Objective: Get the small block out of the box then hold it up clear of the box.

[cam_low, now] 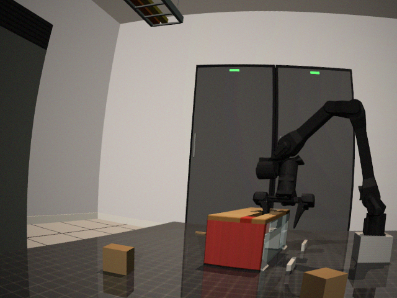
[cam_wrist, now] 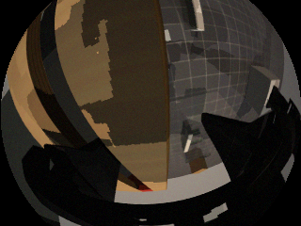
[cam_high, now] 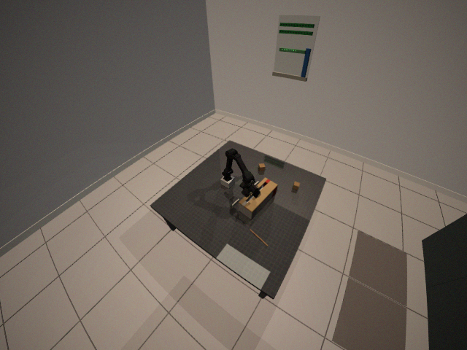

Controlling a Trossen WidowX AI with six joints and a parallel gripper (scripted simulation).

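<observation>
Right now my gripper tip is 40 mm short of the box, 20 mm to the right of it and 20 mm above it. The rest, counted from my gripper tip: thin wooden stick: 310 mm ahead, 240 mm to the right, 80 mm below.
</observation>
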